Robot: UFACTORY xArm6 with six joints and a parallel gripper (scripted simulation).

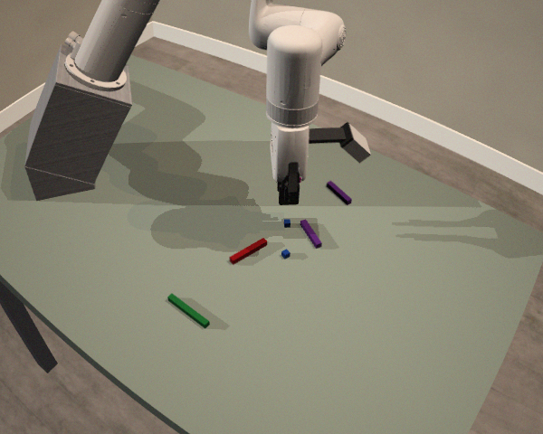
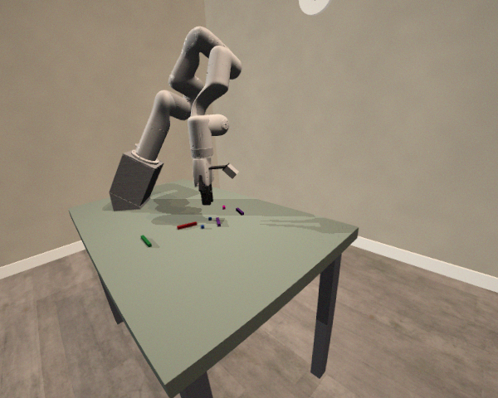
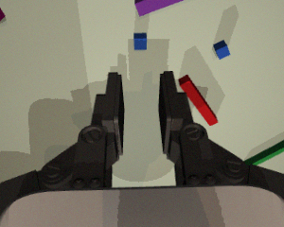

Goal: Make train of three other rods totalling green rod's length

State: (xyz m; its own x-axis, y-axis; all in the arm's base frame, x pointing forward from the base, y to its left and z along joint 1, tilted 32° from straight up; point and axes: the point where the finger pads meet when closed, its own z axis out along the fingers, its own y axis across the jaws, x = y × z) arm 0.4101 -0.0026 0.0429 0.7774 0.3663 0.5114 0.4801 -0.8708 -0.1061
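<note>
Right now my hand is 8 cm above the purple rod and 5 cm short of it. Round my hand: red rod (9 cm to the right, 8 cm below, 3 cm behind); green rod (24 cm to the right, 8 cm below, 5 cm behind); magenta rod (11 cm to the left, 8 cm below, 4 cm behind).
</note>
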